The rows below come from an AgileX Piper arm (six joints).
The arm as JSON. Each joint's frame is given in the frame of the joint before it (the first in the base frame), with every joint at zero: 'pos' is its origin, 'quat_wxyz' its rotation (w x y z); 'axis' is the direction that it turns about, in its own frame. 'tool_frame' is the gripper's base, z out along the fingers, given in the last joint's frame.
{
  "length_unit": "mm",
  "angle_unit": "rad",
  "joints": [
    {
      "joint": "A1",
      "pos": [
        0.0,
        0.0,
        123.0
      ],
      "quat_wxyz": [
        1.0,
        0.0,
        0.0,
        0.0
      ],
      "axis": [
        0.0,
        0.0,
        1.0
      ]
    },
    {
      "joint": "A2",
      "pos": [
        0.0,
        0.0,
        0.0
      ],
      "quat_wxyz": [
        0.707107,
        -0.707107,
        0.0,
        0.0
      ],
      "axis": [
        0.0,
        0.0,
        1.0
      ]
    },
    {
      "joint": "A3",
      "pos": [
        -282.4,
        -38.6,
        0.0
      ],
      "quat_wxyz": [
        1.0,
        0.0,
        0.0,
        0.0
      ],
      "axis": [
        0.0,
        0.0,
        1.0
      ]
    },
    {
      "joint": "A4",
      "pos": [
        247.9,
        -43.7,
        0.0
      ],
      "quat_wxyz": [
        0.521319,
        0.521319,
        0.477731,
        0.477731
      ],
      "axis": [
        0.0,
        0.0,
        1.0
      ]
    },
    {
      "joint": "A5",
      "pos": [
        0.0,
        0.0,
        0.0
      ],
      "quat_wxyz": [
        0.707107,
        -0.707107,
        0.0,
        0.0
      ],
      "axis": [
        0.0,
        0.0,
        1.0
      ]
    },
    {
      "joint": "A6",
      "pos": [
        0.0,
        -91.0,
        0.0
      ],
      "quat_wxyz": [
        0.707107,
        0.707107,
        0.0,
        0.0
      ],
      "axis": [
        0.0,
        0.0,
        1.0
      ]
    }
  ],
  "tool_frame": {
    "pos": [
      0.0,
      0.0,
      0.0
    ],
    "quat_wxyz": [
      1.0,
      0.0,
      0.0,
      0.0
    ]
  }
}
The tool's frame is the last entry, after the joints.
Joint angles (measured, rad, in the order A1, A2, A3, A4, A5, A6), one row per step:
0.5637 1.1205 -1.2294 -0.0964 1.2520 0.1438
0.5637 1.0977 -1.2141 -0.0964 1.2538 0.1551
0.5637 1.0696 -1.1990 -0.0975 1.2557 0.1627
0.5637 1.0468 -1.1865 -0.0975 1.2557 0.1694
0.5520 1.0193 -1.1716 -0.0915 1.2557 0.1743
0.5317 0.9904 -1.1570 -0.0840 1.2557 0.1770
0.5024 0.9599 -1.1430 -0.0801 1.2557 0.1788
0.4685 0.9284 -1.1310 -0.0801 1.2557 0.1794
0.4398 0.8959 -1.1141 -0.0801 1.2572 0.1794
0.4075 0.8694 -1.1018 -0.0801 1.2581 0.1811
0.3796 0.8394 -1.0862 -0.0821 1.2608 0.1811
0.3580 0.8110 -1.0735 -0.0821 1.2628 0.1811
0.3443 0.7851 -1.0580 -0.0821 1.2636 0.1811
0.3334 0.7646 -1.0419 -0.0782 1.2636 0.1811
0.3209 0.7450 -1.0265 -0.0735 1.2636 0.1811
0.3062 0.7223 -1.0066 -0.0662 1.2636 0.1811
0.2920 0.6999 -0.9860 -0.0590 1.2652 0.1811
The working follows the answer.
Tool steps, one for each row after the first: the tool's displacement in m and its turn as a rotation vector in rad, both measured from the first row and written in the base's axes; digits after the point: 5 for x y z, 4 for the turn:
-0.00527 -0.00334 -0.00001 0.0084 -0.0027 -0.0099
-0.01166 -0.00749 0.00087 0.0170 -0.0112 -0.0169
-0.01675 -0.01071 0.00143 0.0258 -0.0186 -0.0226
-0.02216 -0.01589 0.00193 0.0398 -0.0252 -0.0371
-0.02734 -0.02222 0.00253 0.0546 -0.0333 -0.0579
-0.03229 -0.03003 0.00336 0.0668 -0.0459 -0.0875
-0.03737 -0.03851 0.00471 0.0762 -0.0637 -0.1216
-0.04334 -0.04600 0.00446 0.0823 -0.0771 -0.1501
-0.04798 -0.05290 0.00450 0.0883 -0.0899 -0.1836
-0.05389 -0.05942 0.00377 0.0909 -0.1024 -0.2119
-0.05989 -0.06454 0.00348 0.0962 -0.1156 -0.2333
-0.06542 -0.06823 0.00199 0.0998 -0.1249 -0.2469
-0.06972 -0.07064 -0.00037 0.1044 -0.1277 -0.2565
-0.07377 -0.07295 -0.00272 0.1096 -0.1301 -0.2676
-0.07839 -0.07532 -0.00615 0.1162 -0.1304 -0.2801
-0.08299 -0.07748 -0.00999 0.1216 -0.1284 -0.2922

Tool pose at each row, in the base's axes (x y z in m, rotation vector in rad; rounded; the steps above come from the unrounded poses):
0.17203 0.09890 0.38563 -0.5545 2.5635 0.1167
0.16675 0.09556 0.38561 -0.5383 2.5617 0.1231
0.16037 0.09141 0.38650 -0.5256 2.5535 0.1291
0.15528 0.08819 0.38706 -0.5144 2.5459 0.1360
0.14987 0.08302 0.38755 -0.4902 2.5399 0.1465
0.14469 0.07668 0.38815 -0.4576 2.5335 0.1555
0.13974 0.06888 0.38899 -0.4145 2.5247 0.1567
0.13466 0.06039 0.39033 -0.3670 2.5118 0.1511
0.12869 0.05290 0.39008 -0.3281 2.5023 0.1448
0.12405 0.04600 0.39012 -0.2831 2.4937 0.1369
0.11814 0.03948 0.38940 -0.2461 2.4849 0.1266
0.11214 0.03436 0.38911 -0.2171 2.4735 0.1218
0.10661 0.03067 0.38762 -0.1988 2.4652 0.1188
0.10231 0.02826 0.38526 -0.1849 2.4625 0.1204
0.09826 0.02595 0.38290 -0.1693 2.4600 0.1222
0.09363 0.02358 0.37948 -0.1512 2.4593 0.1259
0.08903 0.02142 0.37563 -0.1340 2.4610 0.1290

